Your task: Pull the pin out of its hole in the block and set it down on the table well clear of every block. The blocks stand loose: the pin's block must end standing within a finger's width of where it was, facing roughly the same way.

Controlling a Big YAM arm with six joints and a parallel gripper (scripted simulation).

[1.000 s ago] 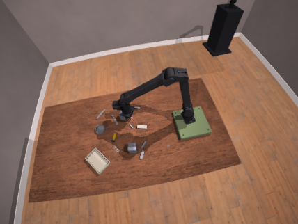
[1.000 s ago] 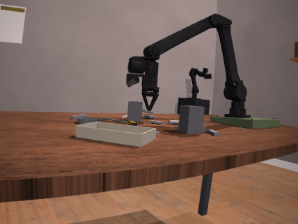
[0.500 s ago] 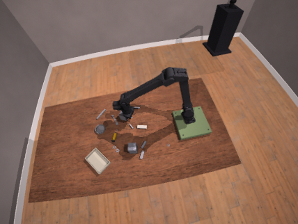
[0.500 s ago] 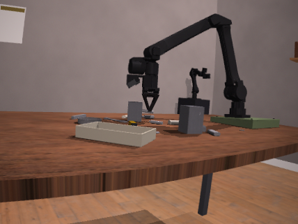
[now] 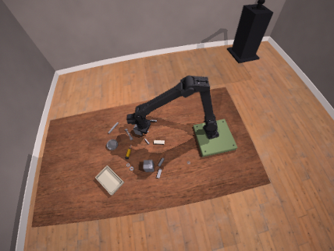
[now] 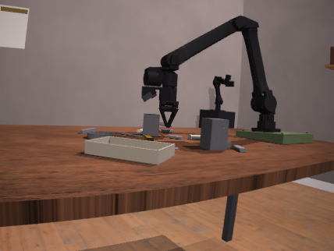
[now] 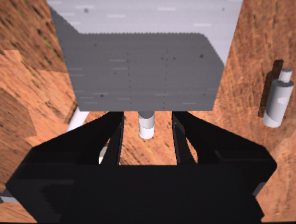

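My hand is 20 mm short of the light grey pin and 10 mm to the left of it. Round my hand: white cylinder 100 mm to the left, 70 mm behind, 40 mm below; grey block 280 mm to the left, 30 mm ahead, 10 mm above; yellow-handled tool 170 mm ahead, 120 mm to the left, 30 mm below.
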